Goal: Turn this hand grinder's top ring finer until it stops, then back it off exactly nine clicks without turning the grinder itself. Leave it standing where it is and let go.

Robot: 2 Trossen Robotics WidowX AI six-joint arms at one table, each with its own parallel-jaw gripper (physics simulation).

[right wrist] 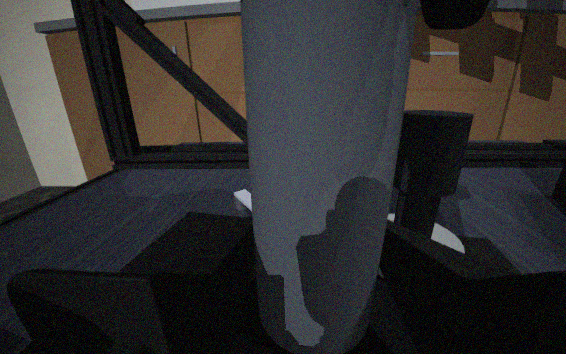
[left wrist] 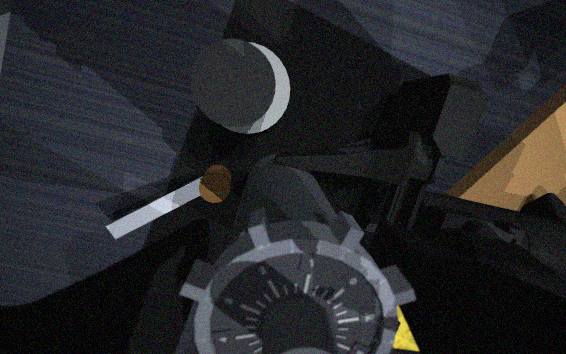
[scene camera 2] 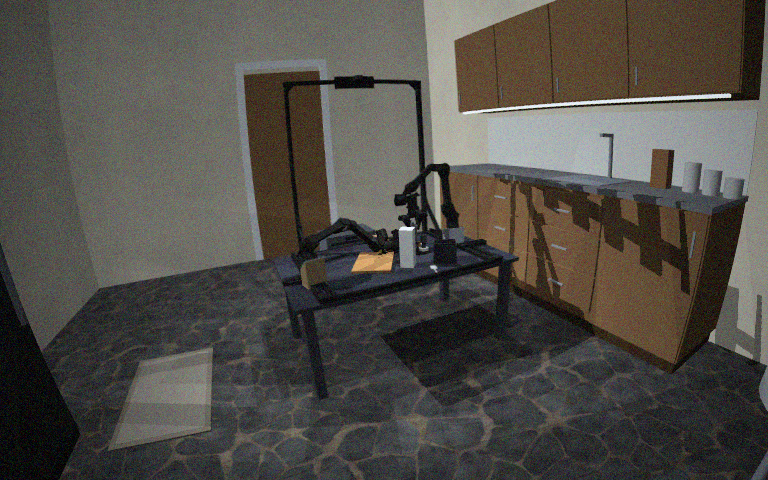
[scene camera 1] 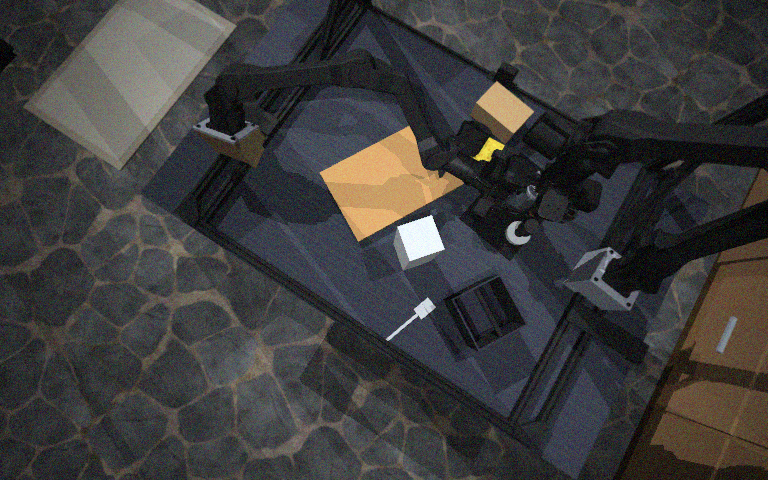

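The hand grinder stands upright on a dark pad at the right of the table. Its grey cylinder body fills the right wrist view. Its notched top ring, with scale marks inside, shows at the bottom of the left wrist view. My left gripper comes down from above and is shut on the top ring. My right gripper reaches in low from the side and is shut on the grinder's body. In scene camera 1 the arms hide most of the grinder. A silver bar with a brown knob sticks out beside the grinder.
A white disc lies on the pad next to the grinder. An orange mat, a white box, a white flat tool, a dark open tray, a tan box and a yellow piece lie around.
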